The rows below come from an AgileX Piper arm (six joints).
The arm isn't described. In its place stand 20 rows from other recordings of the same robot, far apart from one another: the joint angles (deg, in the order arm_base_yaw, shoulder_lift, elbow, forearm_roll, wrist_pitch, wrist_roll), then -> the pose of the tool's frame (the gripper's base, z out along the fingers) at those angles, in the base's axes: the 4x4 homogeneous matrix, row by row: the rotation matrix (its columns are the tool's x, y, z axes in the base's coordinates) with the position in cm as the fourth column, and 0 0 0 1 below.
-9.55 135.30 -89.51 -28.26 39.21 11.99 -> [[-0.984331 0.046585 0.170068 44.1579], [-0.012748 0.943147 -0.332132 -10.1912], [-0.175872 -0.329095 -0.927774 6.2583], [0 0 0 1]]
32.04 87.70 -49.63 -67.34 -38.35 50.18 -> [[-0.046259 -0.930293 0.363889 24.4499], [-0.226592 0.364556 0.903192 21.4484], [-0.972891 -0.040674 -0.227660 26.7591], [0 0 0 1]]
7.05 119.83 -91.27 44.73 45.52 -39.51 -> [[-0.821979 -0.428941 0.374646 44.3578], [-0.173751 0.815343 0.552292 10.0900], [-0.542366 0.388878 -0.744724 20.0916], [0 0 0 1]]
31.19 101.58 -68.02 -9.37 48.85 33.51 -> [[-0.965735 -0.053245 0.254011 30.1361], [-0.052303 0.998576 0.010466 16.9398], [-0.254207 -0.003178 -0.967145 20.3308], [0 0 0 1]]
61.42 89.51 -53.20 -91.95 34.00 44.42 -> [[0.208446 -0.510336 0.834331 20.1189], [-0.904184 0.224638 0.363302 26.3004], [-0.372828 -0.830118 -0.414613 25.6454], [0 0 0 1]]
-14.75 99.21 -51.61 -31.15 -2.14 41.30 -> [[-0.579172 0.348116 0.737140 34.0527], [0.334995 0.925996 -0.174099 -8.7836], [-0.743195 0.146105 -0.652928 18.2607], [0 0 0 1]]
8.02 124.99 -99.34 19.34 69.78 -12.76 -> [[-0.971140 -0.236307 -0.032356 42.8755], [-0.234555 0.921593 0.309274 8.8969], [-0.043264 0.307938 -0.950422 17.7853], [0 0 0 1]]
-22.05 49.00 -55.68 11.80 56.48 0.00 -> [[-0.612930 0.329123 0.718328 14.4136], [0.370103 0.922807 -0.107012 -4.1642], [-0.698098 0.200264 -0.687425 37.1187], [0 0 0 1]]
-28.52 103.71 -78.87 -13.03 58.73 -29.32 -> [[-0.991013 -0.100196 0.088621 31.3634], [-0.120574 0.955990 -0.267481 -19.0390], [-0.057920 -0.275762 -0.959479 23.6451], [0 0 0 1]]
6.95 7.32 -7.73 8.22 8.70 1.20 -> [[-0.077853 -0.131530 0.988250 6.2517], [0.153735 0.977819 0.142253 0.9603], [-0.985040 0.163003 -0.055905 23.7707], [0 0 0 1]]
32.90 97.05 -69.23 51.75 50.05 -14.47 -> [[-0.944904 -0.326989 0.015347 26.3887], [-0.213992 0.652493 0.726953 23.5965], [-0.247719 0.683616 -0.686516 25.9052], [0 0 0 1]]
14.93 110.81 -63.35 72.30 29.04 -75.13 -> [[-0.713292 -0.570031 0.407774 36.2004], [-0.273100 0.761882 0.587327 14.0077], [-0.645469 0.307573 -0.699120 15.6571], [0 0 0 1]]
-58.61 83.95 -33.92 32.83 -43.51 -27.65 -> [[-0.102733 0.981507 0.161524 11.9597], [0.088391 0.170748 -0.981342 -26.1221], [-0.990774 -0.086539 -0.104298 23.6533], [0 0 0 1]]
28.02 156.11 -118.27 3.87 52.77 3.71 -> [[-0.925075 -0.377327 0.043141 44.2173], [-0.372995 0.924038 0.083832 24.0845], [-0.071496 0.061460 -0.995546 -0.6059], [0 0 0 1]]
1.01 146.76 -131.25 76.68 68.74 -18.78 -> [[-0.943546 -0.137616 0.301301 53.5255], [0.243297 0.329343 0.912327 9.1975], [-0.224782 0.934128 -0.277269 19.6129], [0 0 0 1]]
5.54 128.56 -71.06 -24.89 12.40 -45.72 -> [[-0.250935 -0.858806 0.446637 41.5190], [-0.965160 0.257318 -0.047480 3.2008], [-0.074151 -0.442990 -0.893455 5.2890], [0 0 0 1]]
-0.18 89.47 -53.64 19.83 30.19 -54.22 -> [[-0.639037 -0.584265 0.500266 30.8102], [-0.589721 0.789723 0.169018 1.4556], [-0.493823 -0.187009 -0.849215 21.8824], [0 0 0 1]]
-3.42 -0.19 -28.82 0.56 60.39 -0.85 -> [[-0.444068 0.047613 0.894727 -0.5383], [0.016515 0.998852 -0.044958 0.1096], [-0.895841 -0.005188 -0.444344 27.8709], [0 0 0 1]]
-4.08 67.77 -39.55 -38.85 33.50 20.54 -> [[-0.814935 0.101039 0.570677 21.9513], [-0.159003 0.907923 -0.387807 -4.7244], [-0.557314 -0.406777 -0.723833 25.4479], [0 0 0 1]]
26.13 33.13 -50.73 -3.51 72.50 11.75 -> [[-0.749858 -0.271449 0.603347 6.1788], [-0.161517 0.959470 0.230933 2.4391], [-0.641580 0.075716 -0.763310 35.6865], [0 0 0 1]]
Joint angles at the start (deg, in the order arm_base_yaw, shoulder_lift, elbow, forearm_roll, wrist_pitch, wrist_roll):
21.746 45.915 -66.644 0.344 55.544 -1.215
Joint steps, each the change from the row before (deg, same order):
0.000 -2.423 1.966 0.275 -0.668 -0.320
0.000 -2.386 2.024 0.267 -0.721 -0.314
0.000 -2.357 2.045 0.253 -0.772 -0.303
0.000 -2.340 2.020 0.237 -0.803 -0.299
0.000 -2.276 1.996 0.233 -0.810 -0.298
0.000 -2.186 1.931 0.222 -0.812 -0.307
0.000 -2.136 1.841 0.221 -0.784 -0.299
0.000 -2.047 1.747 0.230 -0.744 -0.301
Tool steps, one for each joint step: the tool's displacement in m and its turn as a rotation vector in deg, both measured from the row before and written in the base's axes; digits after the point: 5 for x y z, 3 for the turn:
-0.00916 -0.00327 -0.00406 0.390 -1.058 0.272
-0.00860 -0.00307 -0.00474 0.371 -1.021 0.258
-0.00812 -0.00290 -0.00518 0.368 -1.025 0.239
-0.00777 -0.00279 -0.00538 0.372 -1.066 0.223
-0.00722 -0.00259 -0.00566 0.356 -1.038 0.213
-0.00663 -0.00237 -0.00573 0.330 -1.024 0.205
-0.00630 -0.00225 -0.00562 0.339 -1.034 0.195
-0.00583 -0.00206 -0.00552 0.331 -1.001 0.195

